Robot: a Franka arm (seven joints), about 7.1 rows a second.
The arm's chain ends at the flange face. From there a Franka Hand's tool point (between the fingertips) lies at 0.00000 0.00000 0.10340 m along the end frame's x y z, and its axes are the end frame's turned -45 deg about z.
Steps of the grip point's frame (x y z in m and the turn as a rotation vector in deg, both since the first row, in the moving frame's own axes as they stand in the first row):
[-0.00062 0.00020 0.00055 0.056 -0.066 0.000]
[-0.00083 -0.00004 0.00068 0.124 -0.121 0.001]
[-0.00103 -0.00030 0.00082 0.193 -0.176 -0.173]
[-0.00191 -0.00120 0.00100 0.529 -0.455 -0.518]
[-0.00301 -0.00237 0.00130 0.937 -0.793 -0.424]
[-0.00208 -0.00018 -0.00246 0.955 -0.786 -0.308]
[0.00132 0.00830 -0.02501 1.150 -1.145 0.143]
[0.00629 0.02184 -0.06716 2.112 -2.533 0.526]
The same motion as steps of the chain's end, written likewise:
[-0.00014 0.00057 0.00055 -0.007 -0.086 0.000]
[-0.00030 0.00056 0.00068 0.002 -0.173 0.001]
[-0.00047 0.00054 0.00082 0.012 -0.261 -0.173]
[-0.00094 0.00059 0.00101 0.052 -0.696 -0.518]
[-0.00160 0.00063 0.00132 0.102 -1.223 -0.424]
[0.00062 0.00155 -0.00244 0.120 -1.231 -0.308]
[0.00973 0.00495 -0.02497 0.004 -1.623 0.143]
[0.02582 0.01049 -0.06699 -0.298 -3.285 0.526]

